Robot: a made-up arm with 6 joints. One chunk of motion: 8 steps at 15 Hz.
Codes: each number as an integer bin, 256 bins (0 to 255) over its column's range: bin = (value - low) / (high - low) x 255, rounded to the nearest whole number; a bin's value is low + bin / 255 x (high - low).
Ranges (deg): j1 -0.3..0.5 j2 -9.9..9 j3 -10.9..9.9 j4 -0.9..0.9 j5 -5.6..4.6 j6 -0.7..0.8
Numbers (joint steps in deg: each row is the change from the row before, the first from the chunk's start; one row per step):
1: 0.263 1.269 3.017 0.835 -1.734 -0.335
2: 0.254 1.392 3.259 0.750 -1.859 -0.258
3: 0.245 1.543 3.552 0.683 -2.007 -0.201
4: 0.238 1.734 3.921 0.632 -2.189 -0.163
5: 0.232 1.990 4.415 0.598 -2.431 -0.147
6: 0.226 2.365 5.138 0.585 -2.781 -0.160
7: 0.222 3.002 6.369 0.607 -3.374 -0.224
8: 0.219 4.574 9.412 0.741 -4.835 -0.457
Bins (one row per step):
1: 179 151 171 246 97 62
2: 177 152 174 234 94 75
3: 174 154 177 224 90 85
4: 171 157 182 217 85 91
5: 170 160 188 212 79 94
6: 168 165 197 210 70 92
7: 166 174 212 213 56 81
8: 165 195 249 232 19 41

